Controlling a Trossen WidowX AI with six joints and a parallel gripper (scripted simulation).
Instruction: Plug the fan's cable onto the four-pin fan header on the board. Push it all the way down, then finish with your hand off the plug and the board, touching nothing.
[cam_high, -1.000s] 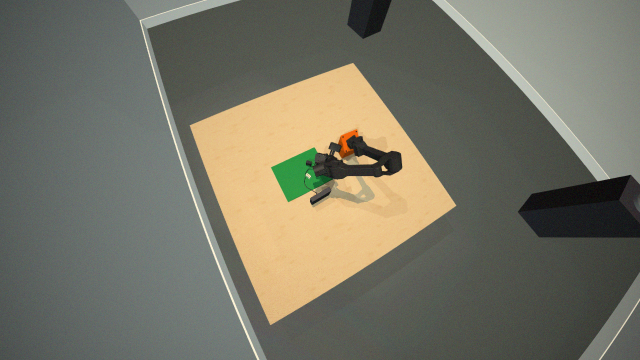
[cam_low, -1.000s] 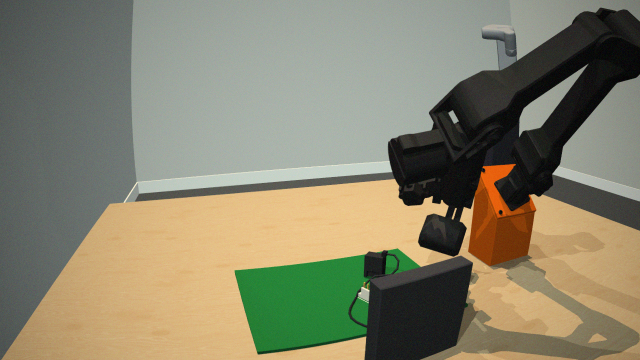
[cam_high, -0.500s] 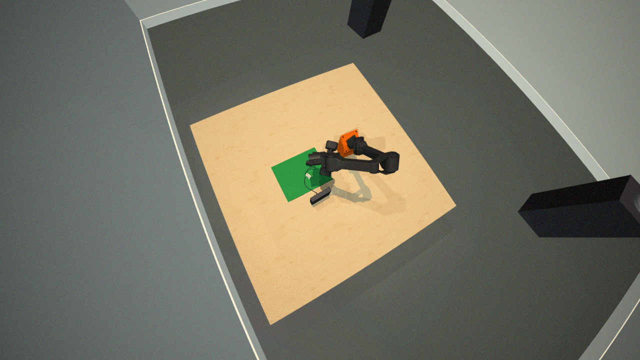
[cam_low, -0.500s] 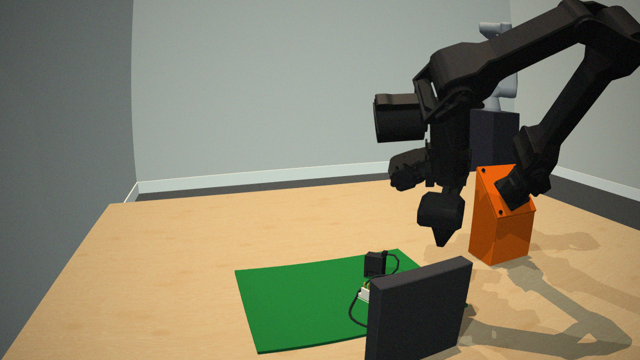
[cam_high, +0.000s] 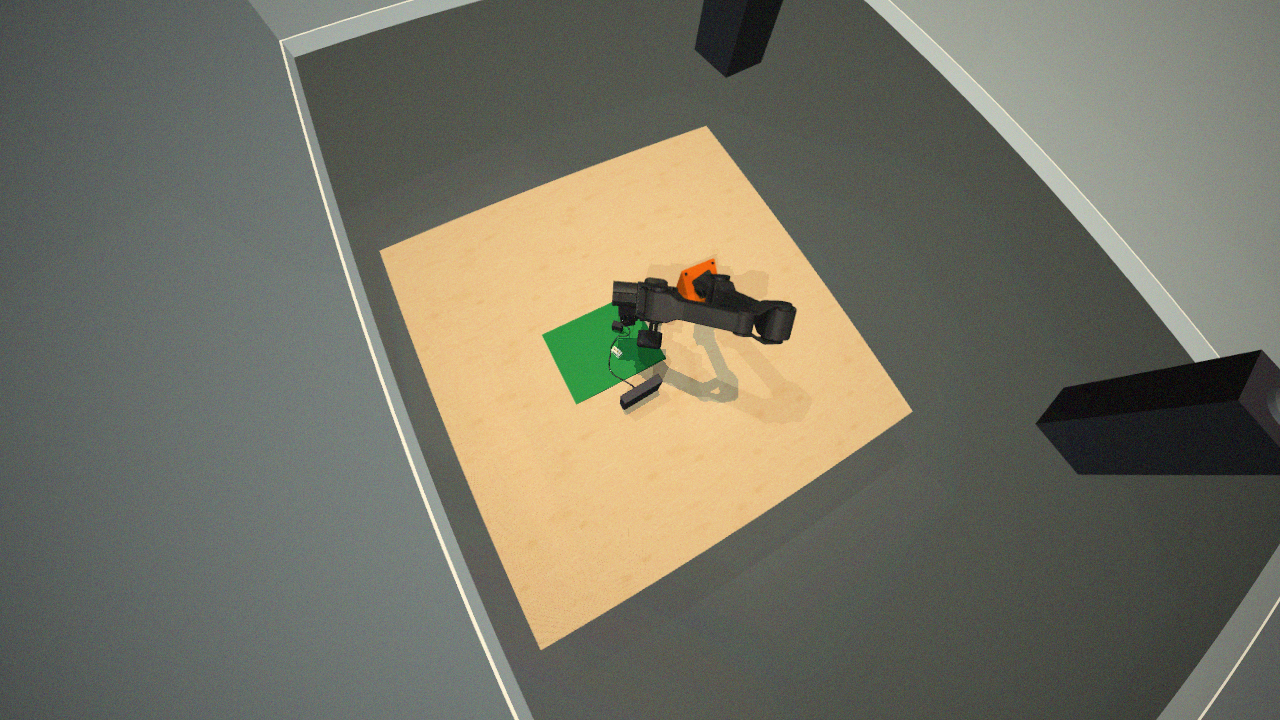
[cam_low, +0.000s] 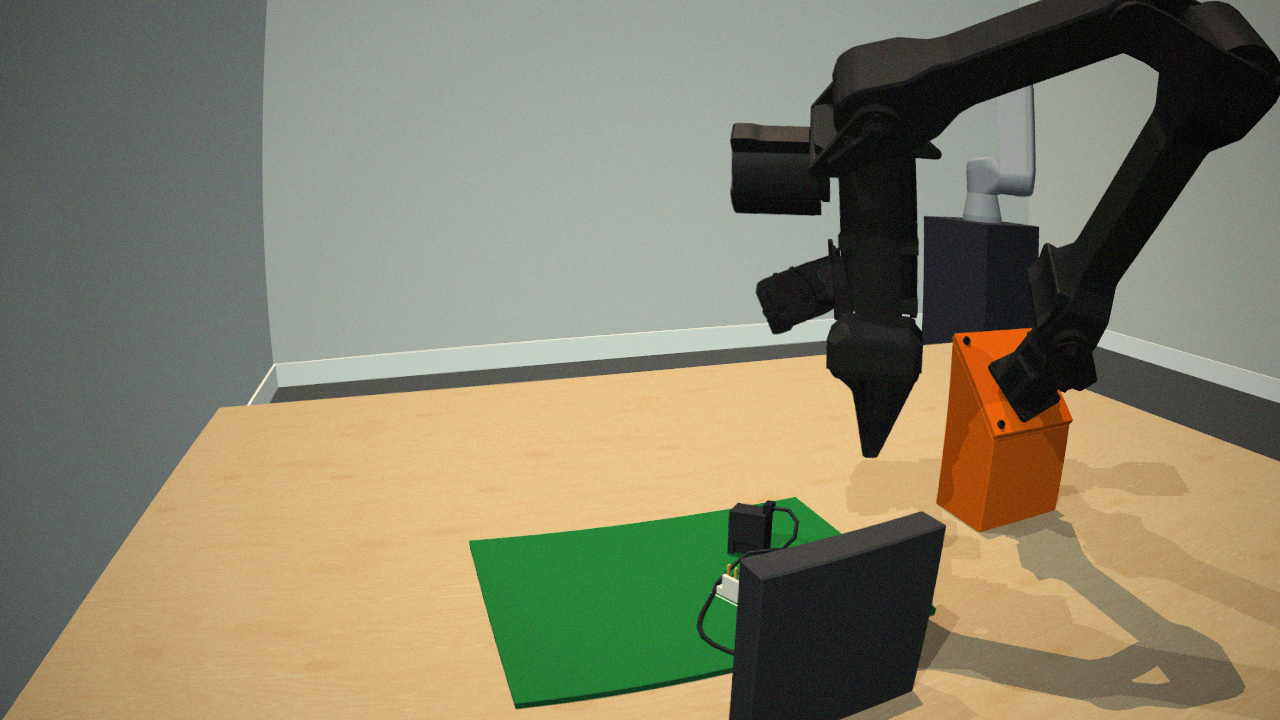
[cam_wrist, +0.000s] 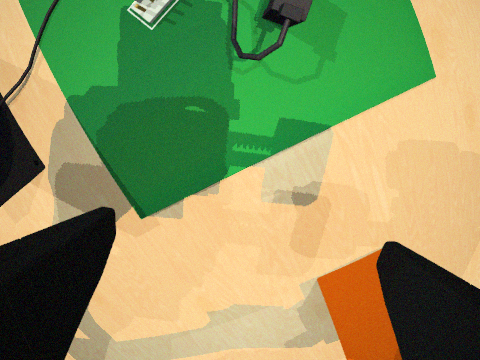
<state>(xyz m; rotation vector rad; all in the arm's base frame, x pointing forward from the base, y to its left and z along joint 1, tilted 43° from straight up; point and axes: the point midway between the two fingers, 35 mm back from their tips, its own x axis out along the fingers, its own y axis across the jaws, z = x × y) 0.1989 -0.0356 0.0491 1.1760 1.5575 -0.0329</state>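
Right now my gripper tip is 90 mm above the black plug, 70 mm to the left of it and 60 mm short of it. From my gripper tip the other things lie so: green board (130 mm below, 130 mm ahead, 50 mm to the right); then black fan (130 mm to the left, 130 mm ahead, 60 mm below).
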